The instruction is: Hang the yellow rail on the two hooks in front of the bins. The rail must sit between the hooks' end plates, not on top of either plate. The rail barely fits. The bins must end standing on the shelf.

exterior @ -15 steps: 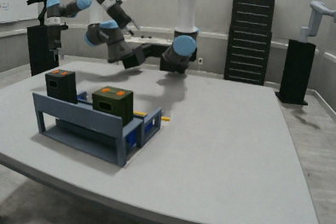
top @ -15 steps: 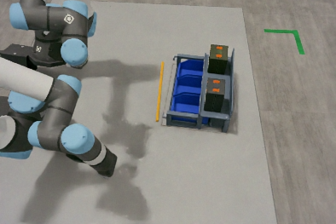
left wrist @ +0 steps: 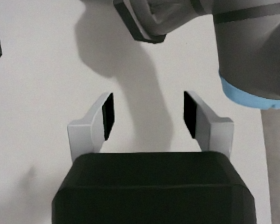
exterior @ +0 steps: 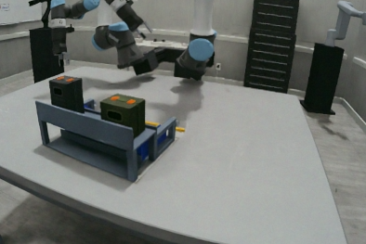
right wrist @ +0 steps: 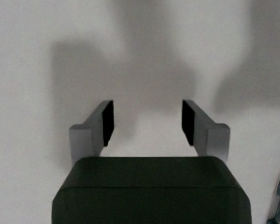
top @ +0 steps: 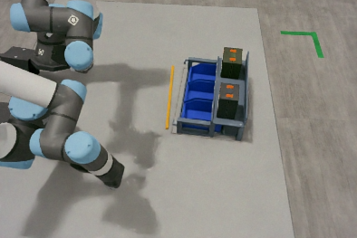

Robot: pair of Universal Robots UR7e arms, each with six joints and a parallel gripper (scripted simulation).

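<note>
My right gripper is now 47 cm to the right of the yellow rail, 25 cm short of it and 16 cm above it. The rest, counted from my right hand: blue-grey shelf (43 cm ahead, 41 cm to the left, 10 cm below).
</note>
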